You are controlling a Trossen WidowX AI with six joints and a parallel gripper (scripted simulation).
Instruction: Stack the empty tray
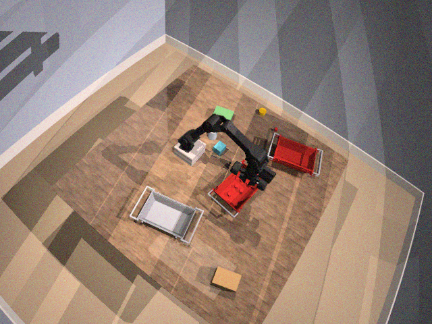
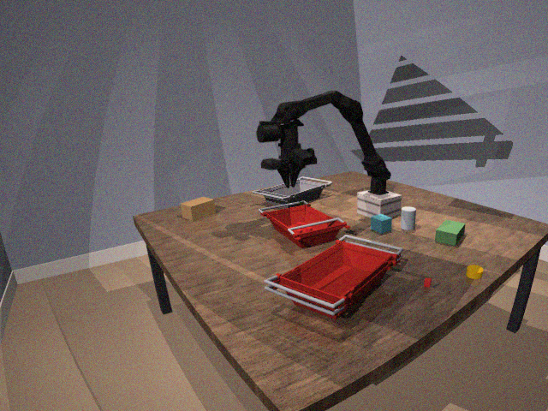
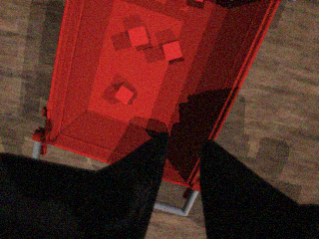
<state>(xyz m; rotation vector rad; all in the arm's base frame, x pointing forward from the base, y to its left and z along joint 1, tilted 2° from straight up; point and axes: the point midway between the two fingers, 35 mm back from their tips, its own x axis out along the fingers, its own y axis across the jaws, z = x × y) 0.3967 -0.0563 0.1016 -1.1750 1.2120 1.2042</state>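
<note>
My gripper tip is 32 cm to the left of the grey tray, 26 cm past it and 12 cm above it. Round my gripper tip: teal cube (25 cm behind, 19 cm to the left, 14 cm below); tan box (43 cm to the right, 16 cm ahead, 13 cm below); grey cylinder (34 cm behind, 25 cm to the left, 13 cm below).
</note>
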